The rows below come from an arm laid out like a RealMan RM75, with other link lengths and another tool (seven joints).
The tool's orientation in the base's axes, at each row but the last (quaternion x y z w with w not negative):
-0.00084, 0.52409, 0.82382, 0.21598
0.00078, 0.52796, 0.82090, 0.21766
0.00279, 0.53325, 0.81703, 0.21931
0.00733, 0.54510, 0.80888, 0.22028
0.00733, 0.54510, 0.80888, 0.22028
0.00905, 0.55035, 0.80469, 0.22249
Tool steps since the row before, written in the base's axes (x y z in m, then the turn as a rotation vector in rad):
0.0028, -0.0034, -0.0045, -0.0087, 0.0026, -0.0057
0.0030, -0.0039, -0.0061, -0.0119, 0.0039, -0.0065
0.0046, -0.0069, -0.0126, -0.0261, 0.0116, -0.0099
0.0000, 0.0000, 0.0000, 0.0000, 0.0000, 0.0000
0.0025, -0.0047, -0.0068, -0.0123, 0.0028, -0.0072
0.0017, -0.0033, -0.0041, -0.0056, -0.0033, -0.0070
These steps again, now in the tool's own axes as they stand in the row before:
-0.0027, -0.0037, -0.0043, 0.0101, -0.0027, -0.0023
-0.0027, -0.0050, -0.0054, 0.0137, -0.0028, -0.0022
-0.0038, -0.0103, -0.0103, 0.0301, -0.0033, -0.0004
0.0000, 0.0000, 0.0000, 0.0000, 0.0000, 0.0000
-0.0024, -0.0054, -0.0063, 0.0138, -0.0030, -0.0036
-0.0018, -0.0033, -0.0041, 0.0054, -0.0033, -0.0071

